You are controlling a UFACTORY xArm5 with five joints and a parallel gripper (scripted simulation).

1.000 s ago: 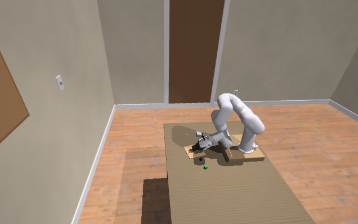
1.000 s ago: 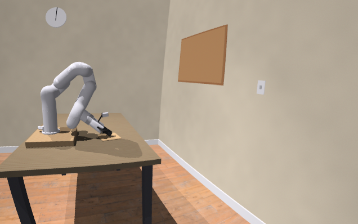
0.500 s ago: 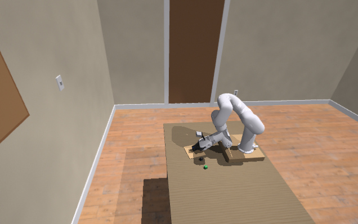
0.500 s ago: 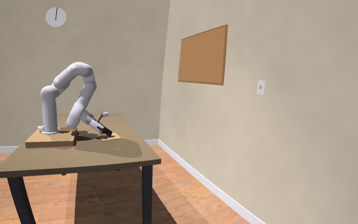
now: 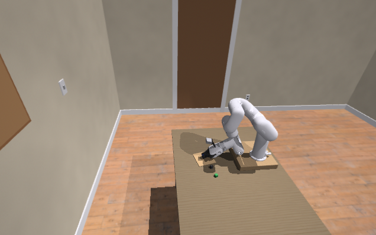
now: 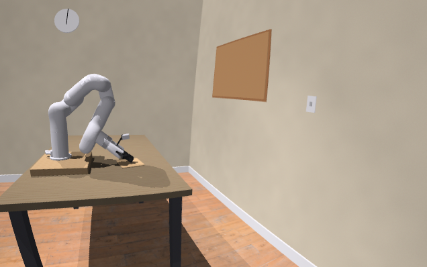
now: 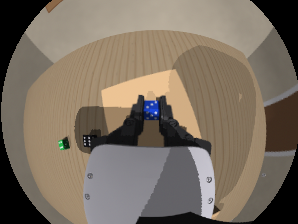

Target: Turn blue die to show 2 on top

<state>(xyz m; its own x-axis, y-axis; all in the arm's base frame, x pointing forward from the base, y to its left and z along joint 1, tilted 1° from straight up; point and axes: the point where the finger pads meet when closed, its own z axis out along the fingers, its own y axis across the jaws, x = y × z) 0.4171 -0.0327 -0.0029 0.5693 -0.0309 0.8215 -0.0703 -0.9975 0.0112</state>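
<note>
Now: hand 10 mm short of the blue die and 10 mm above it. The rest, counted from my hand: green die 50 mm behind, 190 mm to the left, 20 mm below; then black die 40 mm behind, 100 mm to the left, 20 mm below; then tan mat 30 mm below.
</note>
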